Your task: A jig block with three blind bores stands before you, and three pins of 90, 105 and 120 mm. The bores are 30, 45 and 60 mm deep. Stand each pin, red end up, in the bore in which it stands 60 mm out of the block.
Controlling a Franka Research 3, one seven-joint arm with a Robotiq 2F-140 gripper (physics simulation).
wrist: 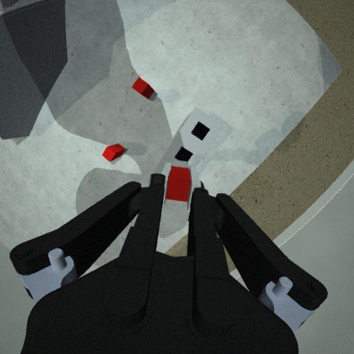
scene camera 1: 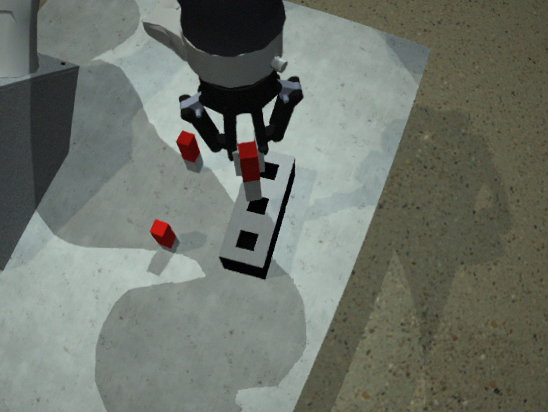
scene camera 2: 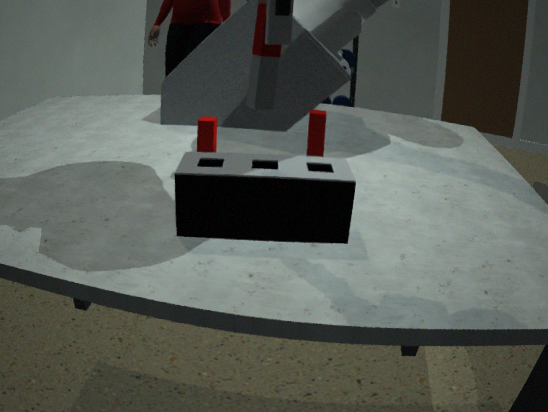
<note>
In view: the gripper point(scene camera 1: 249, 164), a jig block point(scene camera 2: 264, 197), a pin point(scene camera 2: 265, 58) and a pin point(scene camera 2: 317, 119).
The jig block also shows in the wrist view point(wrist: 199, 131) and in scene camera 1 point(scene camera 1: 249, 242). The gripper is seen too in the wrist view point(wrist: 179, 174).
</note>
